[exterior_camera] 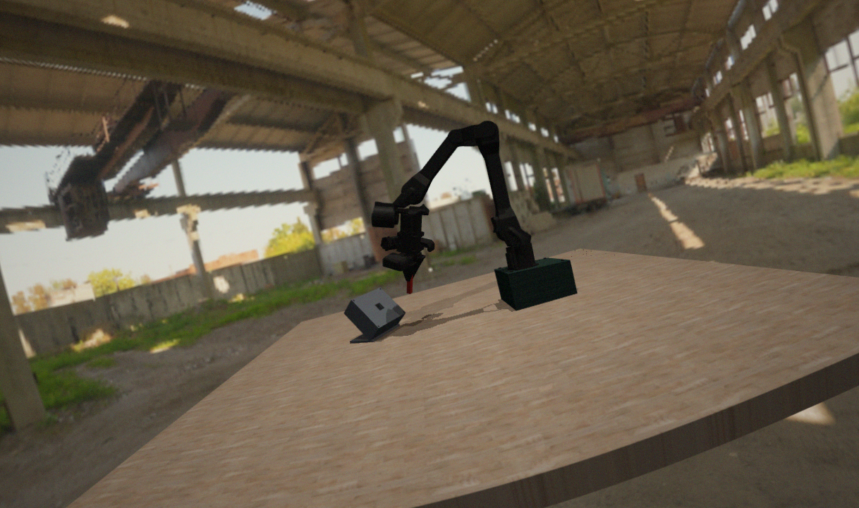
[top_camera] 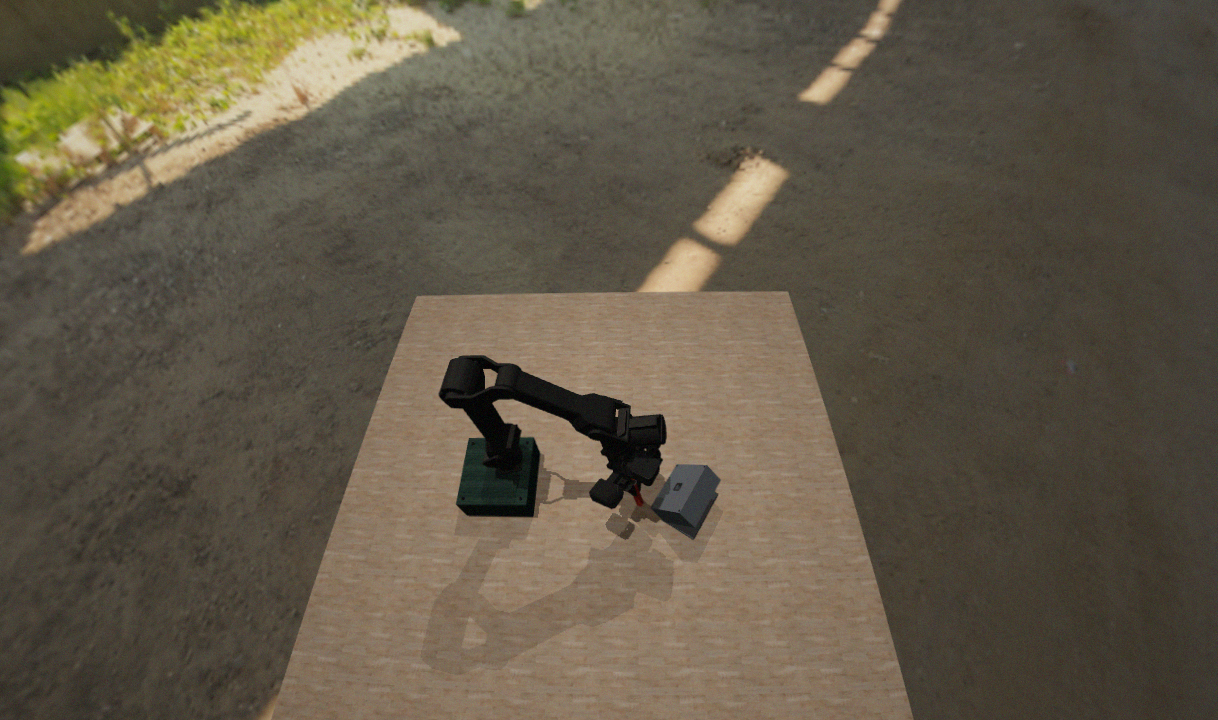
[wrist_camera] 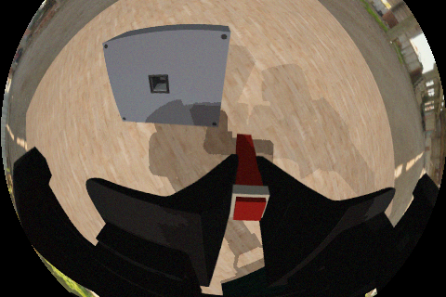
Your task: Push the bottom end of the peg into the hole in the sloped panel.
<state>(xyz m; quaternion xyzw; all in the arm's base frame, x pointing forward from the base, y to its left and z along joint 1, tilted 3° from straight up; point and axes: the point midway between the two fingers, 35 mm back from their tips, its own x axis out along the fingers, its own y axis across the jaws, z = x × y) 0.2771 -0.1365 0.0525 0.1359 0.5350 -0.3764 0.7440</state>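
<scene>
Right now my gripper tip is 120 mm short of the grey sloped panel, 10 mm to the left of it and 60 mm above it. The rest, counted from my gripper tip: red peg: 10 mm to the left, 10 mm above.
</scene>
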